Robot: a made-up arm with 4 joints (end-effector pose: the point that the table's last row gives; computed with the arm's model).
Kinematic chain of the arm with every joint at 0, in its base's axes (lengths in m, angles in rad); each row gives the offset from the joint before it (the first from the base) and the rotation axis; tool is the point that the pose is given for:
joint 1: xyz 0 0 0.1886 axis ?
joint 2: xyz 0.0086 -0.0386 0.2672 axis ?
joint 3: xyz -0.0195 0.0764 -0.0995 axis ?
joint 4: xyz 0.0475 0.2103 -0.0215 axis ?
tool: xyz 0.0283 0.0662 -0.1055
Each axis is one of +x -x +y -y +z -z.
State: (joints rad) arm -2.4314 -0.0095 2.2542 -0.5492
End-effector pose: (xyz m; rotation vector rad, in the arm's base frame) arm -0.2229 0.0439 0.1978 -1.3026 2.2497 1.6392
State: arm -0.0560 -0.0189 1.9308 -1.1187
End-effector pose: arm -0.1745 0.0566 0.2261 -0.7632 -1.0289 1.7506
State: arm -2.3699 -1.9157 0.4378 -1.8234
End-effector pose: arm -0.1751 0.1428 0.1762 0.9319 -0.6993 -2.4951
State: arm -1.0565 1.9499 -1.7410 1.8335
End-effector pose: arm -0.1319 0.0785 0.5325 0.2796 2.5986 0.3286
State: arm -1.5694 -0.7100 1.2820 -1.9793
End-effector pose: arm -0.1665 0.1274 0.1486 1.5649 0.5020 -2.4152
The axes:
joint 1: +x
joint 2: -z
joint 3: +z
joint 4: +x

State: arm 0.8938 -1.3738 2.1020 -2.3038
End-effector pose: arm -0.1130 -0.2248 0.1764 -0.3138 2.8693 0.0804
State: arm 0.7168 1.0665 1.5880 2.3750
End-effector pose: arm 0.0143 0.0181 0.5600 2.9889 0.5882 0.5389
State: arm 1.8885 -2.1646 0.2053 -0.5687
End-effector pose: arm -0.2441 0.0402 -0.0031 0.6132 -2.3198 0.8263
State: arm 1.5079 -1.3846 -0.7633 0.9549
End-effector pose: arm -0.2033 -0.1219 0.4694 2.3633 -0.2197 0.7741
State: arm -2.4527 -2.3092 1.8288 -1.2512
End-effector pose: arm 0.0340 0.2166 0.3019 1.3319 1.4406 2.1024
